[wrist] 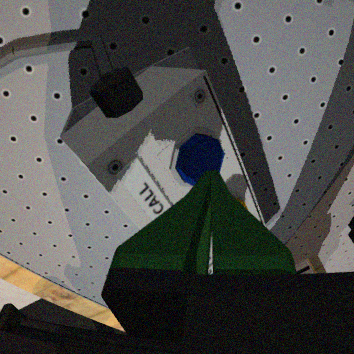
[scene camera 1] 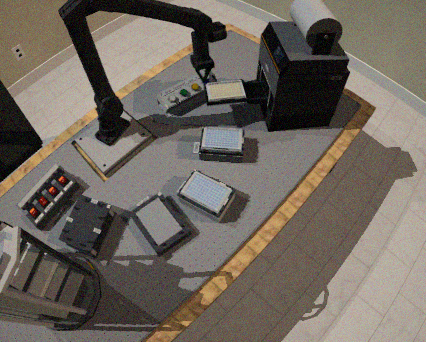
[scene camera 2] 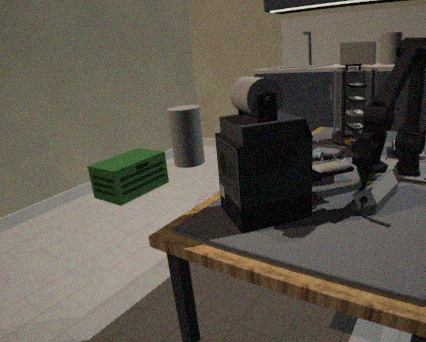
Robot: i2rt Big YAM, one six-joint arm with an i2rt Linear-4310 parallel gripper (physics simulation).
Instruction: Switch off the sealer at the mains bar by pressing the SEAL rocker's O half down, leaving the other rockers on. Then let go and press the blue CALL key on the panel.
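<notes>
The grey key panel stands near the table's back edge. Its blue CALL key is in shade in the wrist view. My gripper is shut and empty, pointing down over the panel's CALL end. Its green fingertips overlap the blue key's lower edge in the wrist view; whether they touch or press it I cannot tell. The mains bar lies at the left in scene camera 1, with several red-orange rockers. Their labels and tilt are too small to read.
A black machine with a white roll stands beside the panel, a pale plate on its extended tray. Two blue-white plates, a grey-topped frame and a black block stand farther forward. A cable leaves the panel's end.
</notes>
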